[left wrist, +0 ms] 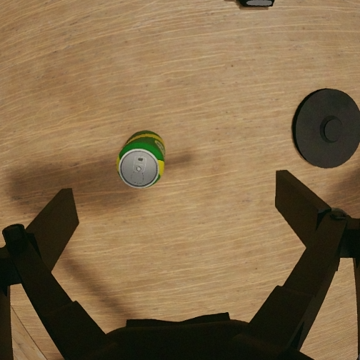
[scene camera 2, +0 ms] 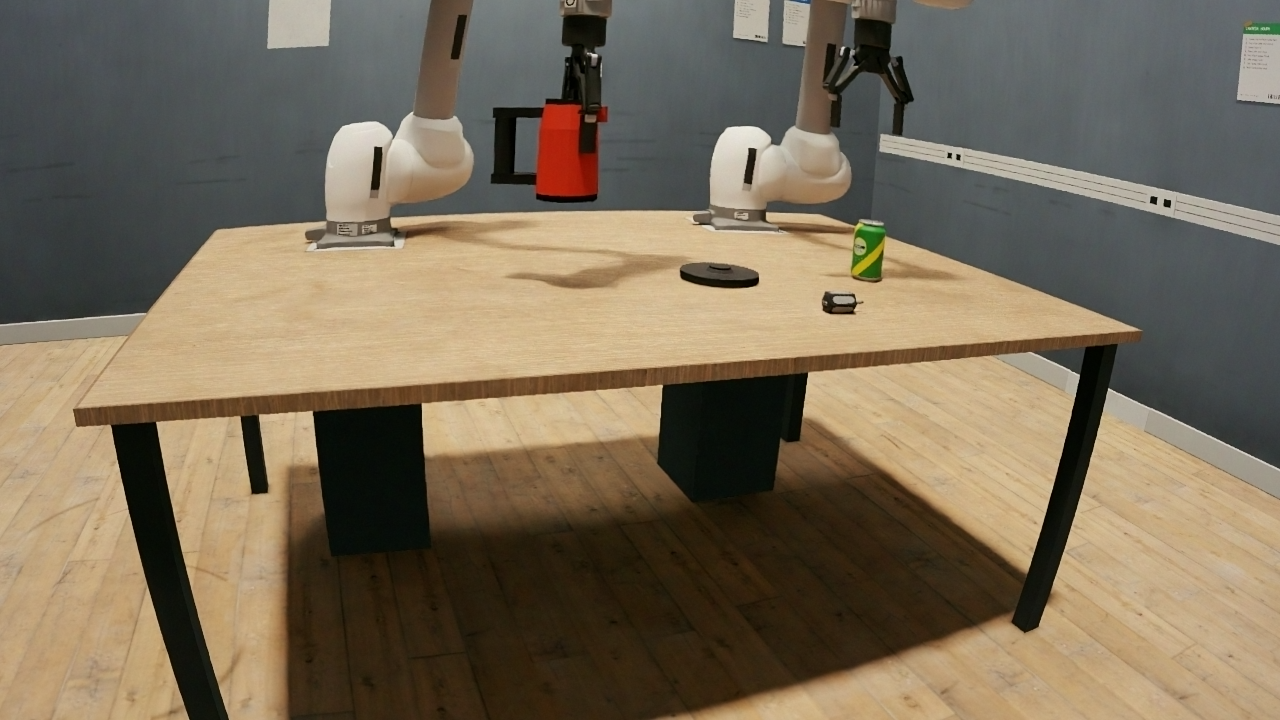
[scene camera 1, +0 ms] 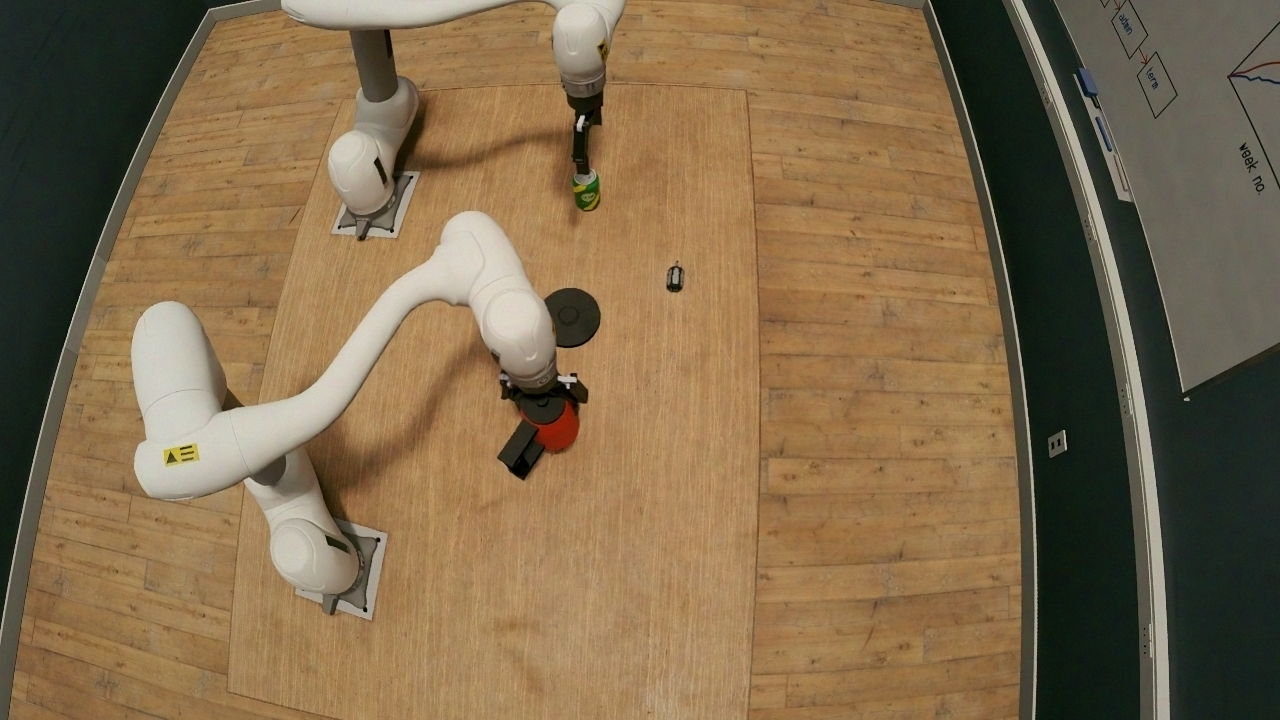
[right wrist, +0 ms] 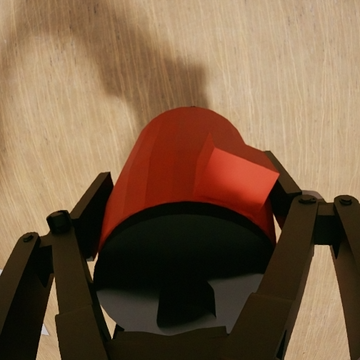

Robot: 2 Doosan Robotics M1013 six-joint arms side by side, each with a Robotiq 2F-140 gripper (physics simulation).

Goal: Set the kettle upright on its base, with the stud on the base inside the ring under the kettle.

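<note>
The red kettle with a black lid and black handle hangs upright in the air, well above the table. My right gripper is shut on the kettle's upper body, a finger on each side. The ring under the kettle is hidden. The round black base lies flat on the table, its low stud facing up; in scene camera 2 it lies to the right of the kettle. My left gripper is open and empty, high above the table.
A green and yellow can stands upright under the left gripper. A small black and grey motor-like part lies on the table near the base.
</note>
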